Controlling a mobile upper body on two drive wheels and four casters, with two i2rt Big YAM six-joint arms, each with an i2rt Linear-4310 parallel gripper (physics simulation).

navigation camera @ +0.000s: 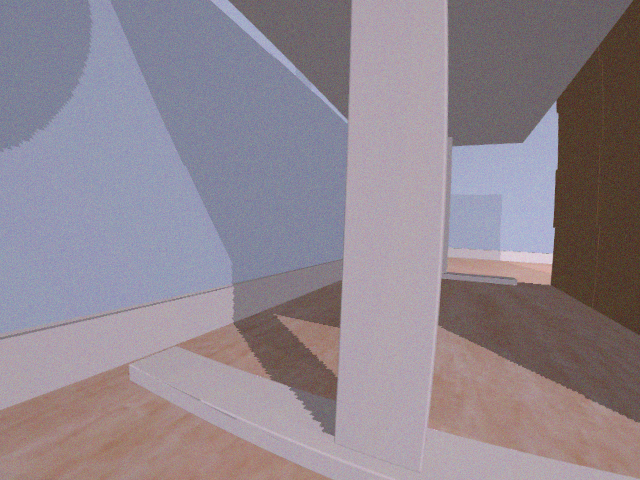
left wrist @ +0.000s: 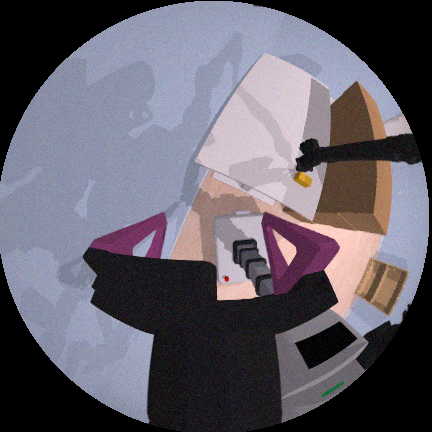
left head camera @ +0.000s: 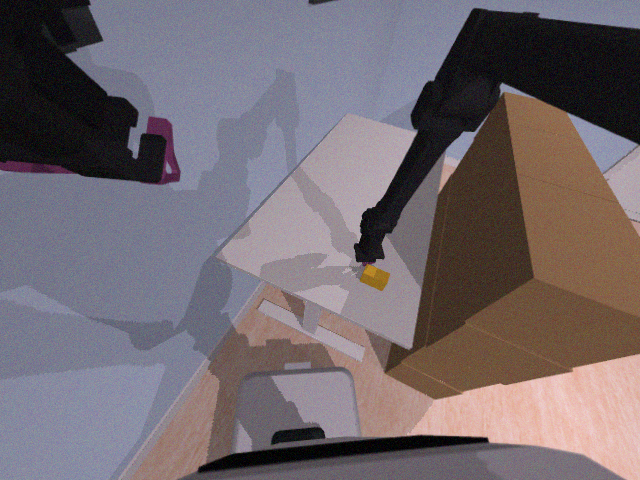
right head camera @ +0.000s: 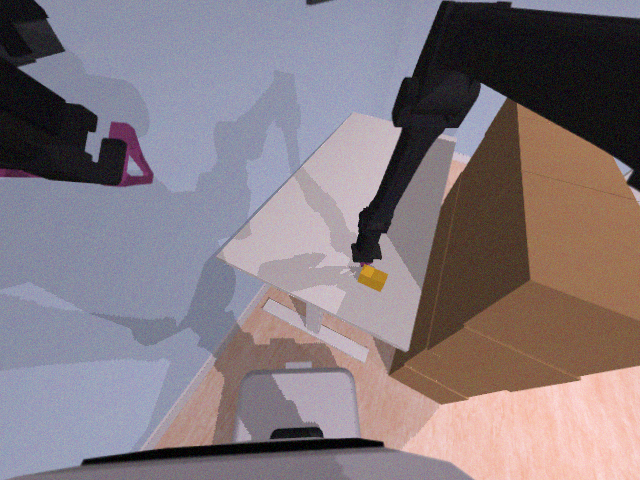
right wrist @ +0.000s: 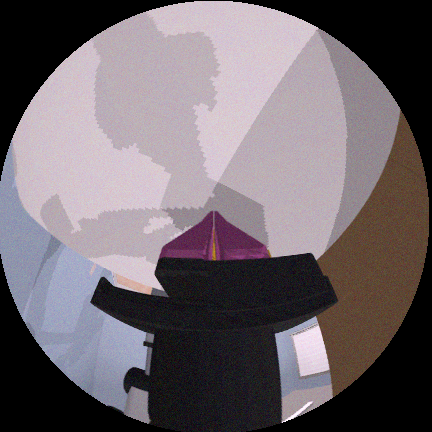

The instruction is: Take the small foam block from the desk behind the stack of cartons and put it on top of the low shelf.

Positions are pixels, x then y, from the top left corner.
Scene:
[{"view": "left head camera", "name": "left gripper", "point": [138, 172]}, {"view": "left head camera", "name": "pale desk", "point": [301, 241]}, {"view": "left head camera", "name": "stack of brown cartons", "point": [525, 276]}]

